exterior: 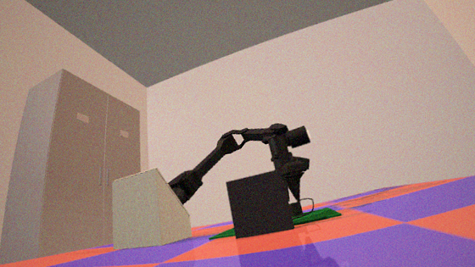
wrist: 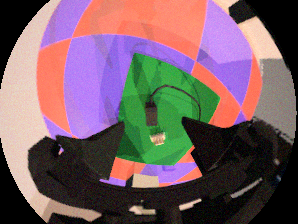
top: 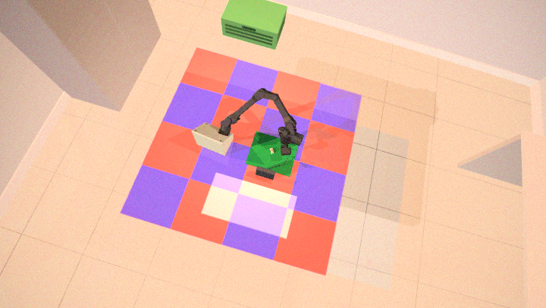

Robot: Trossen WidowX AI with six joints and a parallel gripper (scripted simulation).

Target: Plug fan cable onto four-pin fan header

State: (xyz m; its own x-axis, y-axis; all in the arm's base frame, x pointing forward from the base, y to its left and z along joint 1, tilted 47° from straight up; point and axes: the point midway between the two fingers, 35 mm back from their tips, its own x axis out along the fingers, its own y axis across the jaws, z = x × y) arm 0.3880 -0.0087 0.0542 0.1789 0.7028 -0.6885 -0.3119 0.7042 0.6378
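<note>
Now: gripper tip 3 cm above the black plug. Round my gripper tip: green board 6 cm behind, 5 cm to the right, 6 cm below; then dark fan block 7 cm behind, 21 cm to the right, 1 cm above; then four-pin header 6 cm behind, 4 cm to the right, 5 cm below.
</note>
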